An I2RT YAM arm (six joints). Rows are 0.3 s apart.
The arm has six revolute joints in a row. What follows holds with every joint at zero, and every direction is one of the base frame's.
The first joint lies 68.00 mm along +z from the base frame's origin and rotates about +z.
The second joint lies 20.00 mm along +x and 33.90 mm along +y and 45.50 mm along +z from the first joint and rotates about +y.
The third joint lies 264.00 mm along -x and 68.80 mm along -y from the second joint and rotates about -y.
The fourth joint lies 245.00 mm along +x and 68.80 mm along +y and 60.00 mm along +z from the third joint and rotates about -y.
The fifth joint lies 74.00 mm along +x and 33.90 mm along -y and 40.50 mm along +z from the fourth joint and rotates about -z.
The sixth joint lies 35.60 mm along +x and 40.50 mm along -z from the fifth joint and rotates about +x.
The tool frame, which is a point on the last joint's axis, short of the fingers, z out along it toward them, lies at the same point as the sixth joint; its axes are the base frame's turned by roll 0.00, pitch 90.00 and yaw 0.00 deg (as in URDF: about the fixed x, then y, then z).
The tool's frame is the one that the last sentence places.
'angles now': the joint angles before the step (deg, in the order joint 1, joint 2, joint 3, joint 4, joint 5, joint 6). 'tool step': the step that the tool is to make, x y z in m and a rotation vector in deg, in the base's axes. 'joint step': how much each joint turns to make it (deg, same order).
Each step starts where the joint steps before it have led.
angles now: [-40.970 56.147 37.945 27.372 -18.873 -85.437]
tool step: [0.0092 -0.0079 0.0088 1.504 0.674 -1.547]
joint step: [0.283 2.867 3.822 -2.312 1.912 0.441]
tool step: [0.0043 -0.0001 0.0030 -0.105 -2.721 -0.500]
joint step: [0.857 1.079 0.091 3.551 1.605 1.502]
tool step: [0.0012 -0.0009 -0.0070 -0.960 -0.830 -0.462]
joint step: [0.087 0.733 -1.744 3.647 0.500 -0.318]
